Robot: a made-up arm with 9 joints.
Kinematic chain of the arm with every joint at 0, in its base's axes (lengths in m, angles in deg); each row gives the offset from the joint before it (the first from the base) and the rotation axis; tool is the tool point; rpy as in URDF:
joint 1: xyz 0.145 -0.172 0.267 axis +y
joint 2: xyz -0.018 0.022 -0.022 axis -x
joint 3: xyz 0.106 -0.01 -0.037 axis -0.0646 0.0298 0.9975
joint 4: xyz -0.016 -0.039 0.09 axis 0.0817 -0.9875 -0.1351
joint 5: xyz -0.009 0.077 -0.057 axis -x
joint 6: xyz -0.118 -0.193 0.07 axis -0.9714 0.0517 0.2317
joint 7: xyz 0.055 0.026 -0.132 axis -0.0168 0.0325 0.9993
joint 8: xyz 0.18 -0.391 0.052 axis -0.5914 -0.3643 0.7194
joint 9: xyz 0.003 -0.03 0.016 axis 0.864 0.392 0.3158
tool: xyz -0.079 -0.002 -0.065 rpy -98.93 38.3 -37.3
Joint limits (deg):
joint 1: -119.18..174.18
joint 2: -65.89..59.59
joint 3: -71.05..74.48
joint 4: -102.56..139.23
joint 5: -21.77..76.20
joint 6: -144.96..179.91
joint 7: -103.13..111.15
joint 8: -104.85..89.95
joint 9: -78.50..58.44
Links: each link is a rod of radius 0.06 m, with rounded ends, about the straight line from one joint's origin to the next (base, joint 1, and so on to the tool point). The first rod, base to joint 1, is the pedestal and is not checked.
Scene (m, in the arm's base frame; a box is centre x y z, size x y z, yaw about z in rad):
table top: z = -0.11
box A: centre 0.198 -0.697 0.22 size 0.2 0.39 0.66 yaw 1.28
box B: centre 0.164 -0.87 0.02 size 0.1 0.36 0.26 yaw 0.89
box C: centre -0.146 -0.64 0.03 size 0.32 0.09 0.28 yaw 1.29
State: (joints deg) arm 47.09 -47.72 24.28 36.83 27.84 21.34 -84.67 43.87 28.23
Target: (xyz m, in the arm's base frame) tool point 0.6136 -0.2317 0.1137
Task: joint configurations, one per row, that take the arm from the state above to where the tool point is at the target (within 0.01 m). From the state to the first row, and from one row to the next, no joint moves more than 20 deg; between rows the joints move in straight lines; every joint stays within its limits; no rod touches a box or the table.
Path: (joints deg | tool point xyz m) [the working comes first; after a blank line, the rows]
Joints at the target: 98.72 -22.16 22.37 3.73 33.03 100.14 -12.07 20.68 38.53
Straight joint move there: touches box A, box C.

1: 64.41 -40.68 10.66 36.91 29.15 23.09 -81.79 36.29 26.66 | -0.3416 -0.3618 0.4592
2: 81.73 -33.63 -2.96 37.00 30.46 24.85 -78.92 28.72 25.10 | -0.1619 -0.3158 0.6829
3: 99.05 -26.59 -16.58 37.08 31.77 26.60 -76.04 21.14 23.53 | 0.0850 -0.2341 0.7810
4: 116.37 -19.54 -30.19 37.17 33.08 28.36 -73.17 13.56 21.96 | 0.3201 -0.1251 0.7460
5: 133.69 -12.50 -43.81 37.25 34.38 30.11 -70.29 5.99 20.39 | 0.4778 -0.0009 0.6137
6: 151.02 -5.46 -57.43 37.34 35.69 31.87 -67.42 -1.59 18.83 | 0.5261 0.1242 0.4462
7: 168.34 1.59 -71.05 37.42 37.00 33.62 -64.54 -9.17 17.26 | 0.4733 0.2357 0.3075
8: 154.41 -3.16 -52.37 30.68 36.21 46.92 -54.05 -3.20 21.51 | 0.6157 0.0544 0.2359
9: 140.49 -7.91 -33.68 23.94 35.41 60.23 -43.55 2.77 25.77 | 0.6663 -0.1553 0.1973
10: 126.57 -12.66 -15.00 17.21 34.62 73.53 -33.06 8.74 30.02 | 0.6460 -0.2971 0.1491
11: 112.65 -17.41 3.68 10.47 33.82 86.84 -22.56 14.71 34.28 | 0.6194 -0.3180 0.1016
12: 98.72 -22.16 22.37 3.73 33.03 100.14 -12.07 20.68 38.53 | 0.6136 -0.2317 0.1138

